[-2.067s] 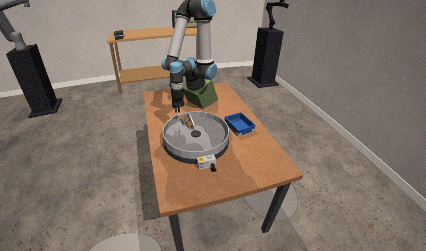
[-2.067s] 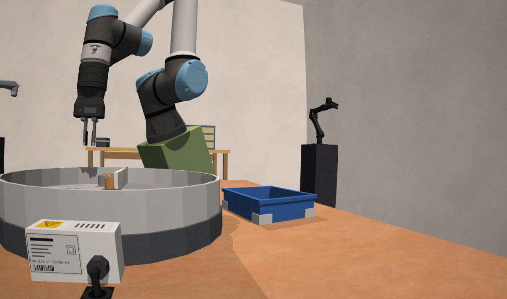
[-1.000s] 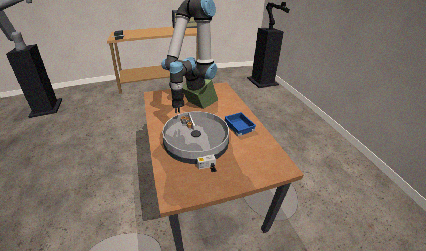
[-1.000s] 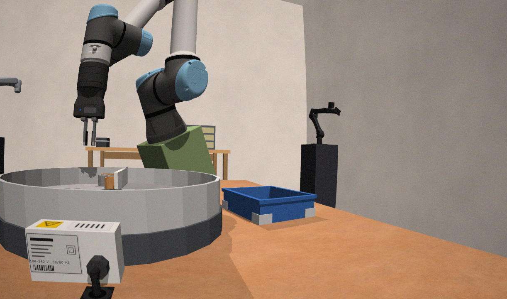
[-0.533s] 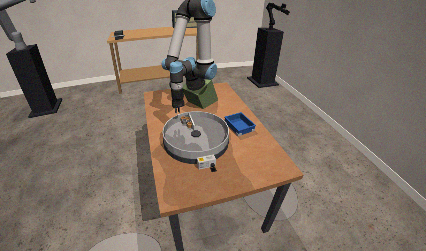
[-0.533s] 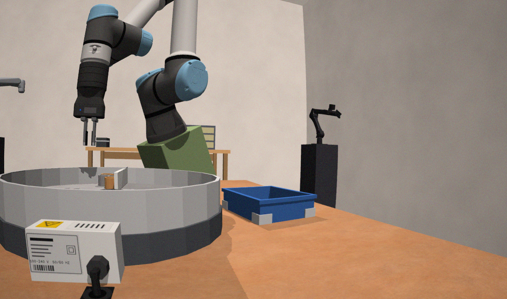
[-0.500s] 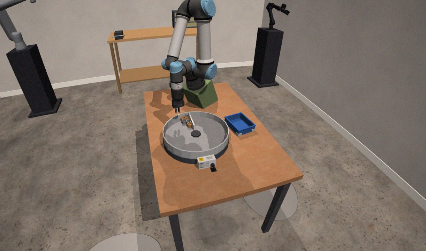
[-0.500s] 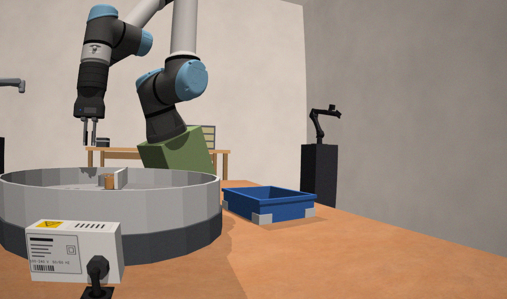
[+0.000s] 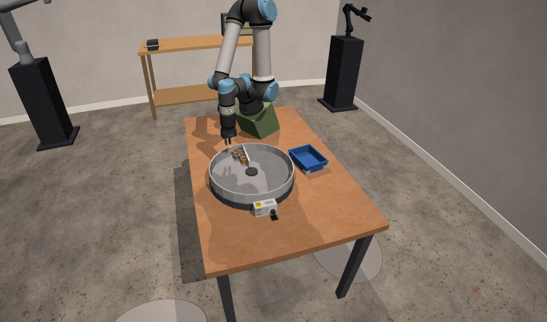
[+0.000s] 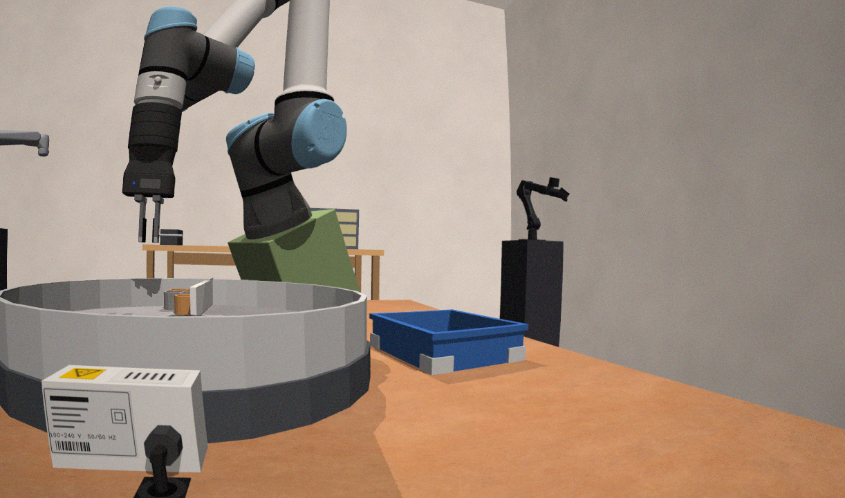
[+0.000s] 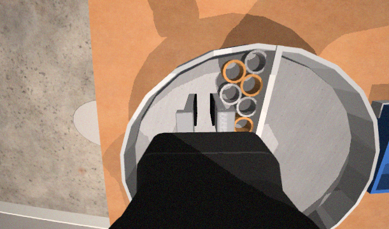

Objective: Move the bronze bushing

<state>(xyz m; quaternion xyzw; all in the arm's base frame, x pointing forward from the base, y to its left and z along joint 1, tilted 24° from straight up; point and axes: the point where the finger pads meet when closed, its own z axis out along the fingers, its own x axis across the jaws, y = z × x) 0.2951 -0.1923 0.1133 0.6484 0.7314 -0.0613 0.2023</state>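
Now: hand 14 cm short of the grey turntable, 8 cm to the right of it and 11 cm above it. The rest, counted from my hand: blue crate: 9 cm ahead, 42 cm to the left, 14 cm below.
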